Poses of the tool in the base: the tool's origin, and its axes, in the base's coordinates. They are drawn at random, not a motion.
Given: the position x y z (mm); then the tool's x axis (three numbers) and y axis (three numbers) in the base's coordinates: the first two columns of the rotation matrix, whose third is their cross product.
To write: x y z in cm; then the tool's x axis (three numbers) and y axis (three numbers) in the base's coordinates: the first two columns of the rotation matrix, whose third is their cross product. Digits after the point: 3 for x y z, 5 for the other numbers.
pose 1, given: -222.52 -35.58 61.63 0.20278 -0.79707 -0.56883 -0.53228 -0.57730 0.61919
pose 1, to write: -22.252 -3.558 6.163 0.20278 -0.79707 -0.56883 -0.53228 -0.57730 0.61919
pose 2, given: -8.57 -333.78 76.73 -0.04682 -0.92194 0.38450 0.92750 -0.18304 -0.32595
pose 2, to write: -0.857 -33.378 7.673 -0.04682 -0.92194 0.38450 0.92750 -0.18304 -0.32595
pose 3, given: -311.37 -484.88 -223.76 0.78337 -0.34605 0.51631 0.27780 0.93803 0.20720
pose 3, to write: -31.137 -48.488 -22.376 0.78337 -0.34605 0.51631 0.27780 0.93803 0.20720
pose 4, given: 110.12 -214.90 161.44 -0.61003 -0.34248 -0.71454 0.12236 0.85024 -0.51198
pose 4, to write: 11.012 -21.490 16.144 -0.61003 -0.34248 -0.71454 0.12236 0.85024 -0.51198
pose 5, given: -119.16 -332.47 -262.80 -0.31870 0.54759 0.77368 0.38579 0.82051 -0.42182
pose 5, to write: -11.916 -33.247 -26.280 -0.31870 0.54759 0.77368 0.38579 0.82051 -0.42182
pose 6, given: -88.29 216.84 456.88 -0.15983 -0.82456 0.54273 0.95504 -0.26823 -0.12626
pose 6, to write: -8.829 21.684 45.688 -0.15983 -0.82456 0.54273 0.95504 -0.26823 -0.12626
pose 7, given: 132.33 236.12 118.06 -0.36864 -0.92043 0.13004 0.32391 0.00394 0.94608
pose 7, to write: 13.233 23.612 11.806 -0.36864 -0.92043 0.13004 0.32391 0.00394 0.94608
